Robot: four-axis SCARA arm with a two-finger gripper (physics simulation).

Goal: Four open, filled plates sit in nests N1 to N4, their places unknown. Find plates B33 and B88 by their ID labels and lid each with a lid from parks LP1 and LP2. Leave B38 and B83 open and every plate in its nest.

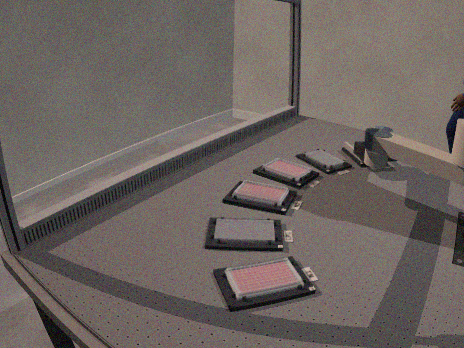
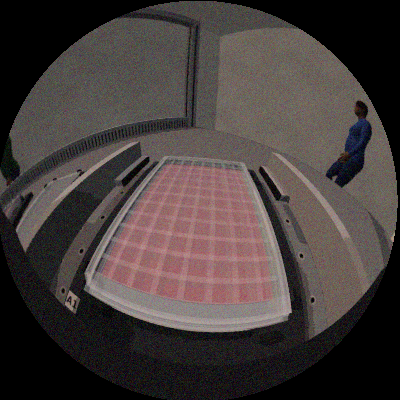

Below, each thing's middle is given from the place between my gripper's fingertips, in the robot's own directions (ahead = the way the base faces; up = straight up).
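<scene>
Dark nest N1 (image 1: 233,304): from my hand, 3 cm below, 83 cm to the left, 8 cm behind. Park LP1 (image 1: 210,243), same hand: 70 cm to the left, 5 cm ahead, 3 cm below. Hand itself: 3 cm above nest N4 (image 2: 166,343), 4 cm past it, 4 cm to the right of it.
</scene>
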